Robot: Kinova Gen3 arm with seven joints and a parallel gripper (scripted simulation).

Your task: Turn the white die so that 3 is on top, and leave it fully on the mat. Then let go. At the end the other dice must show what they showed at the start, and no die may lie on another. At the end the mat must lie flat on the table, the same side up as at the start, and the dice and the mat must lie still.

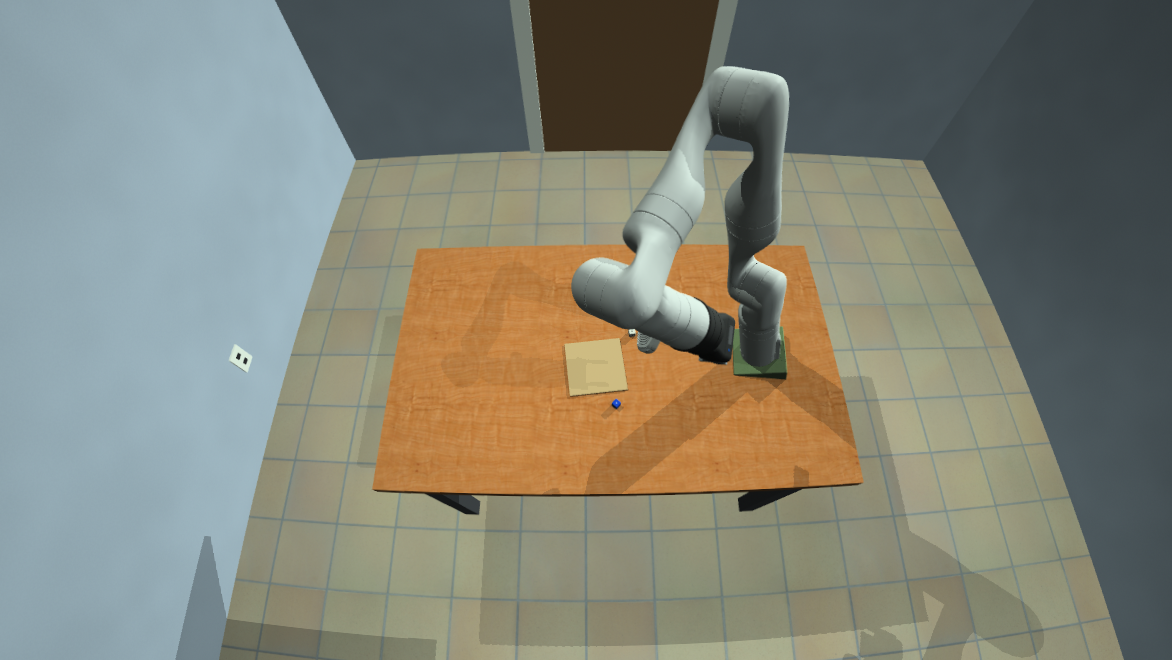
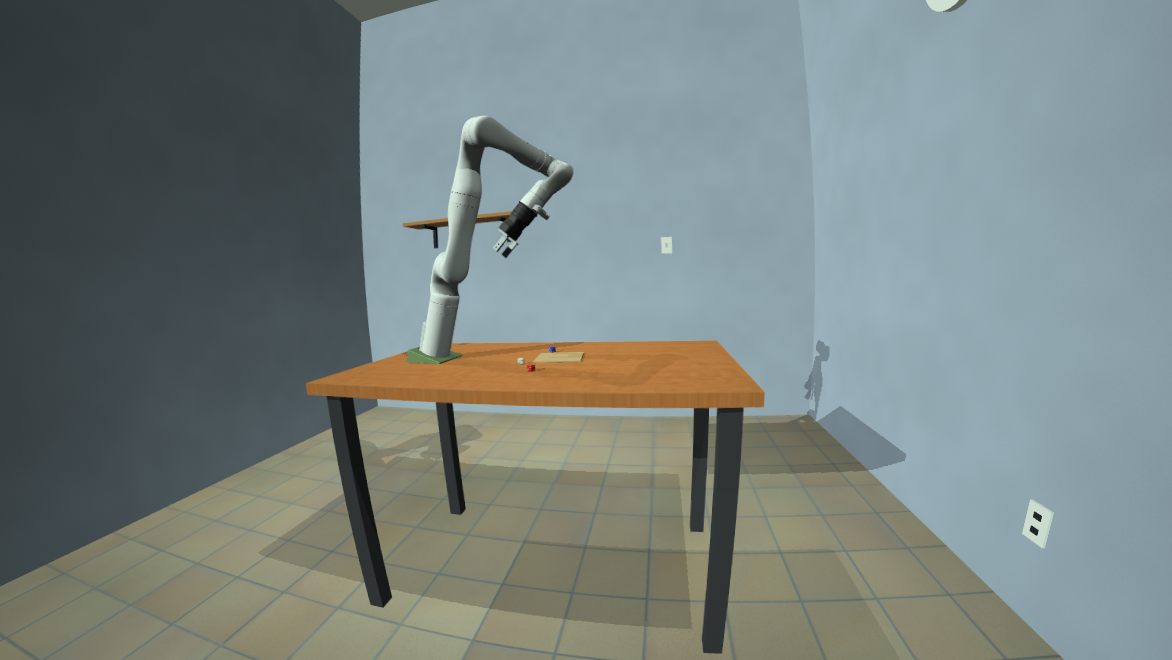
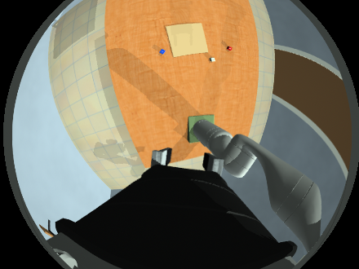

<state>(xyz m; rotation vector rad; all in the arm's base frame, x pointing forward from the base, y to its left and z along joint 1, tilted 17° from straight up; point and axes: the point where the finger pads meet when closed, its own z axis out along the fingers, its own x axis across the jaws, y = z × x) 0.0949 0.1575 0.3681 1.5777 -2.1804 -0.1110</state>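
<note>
Right now the red die is 34 cm below my hand, 29 cm to the right of it and 18 cm ahead of it. The rest, counted from my hand: blue die (34 cm below, 16 cm ahead, 1 cm to the right); tan mat (35 cm below, 21 cm ahead, 11 cm to the right); white die (34 cm below, 20 cm to the right, 12 cm ahead).
</note>
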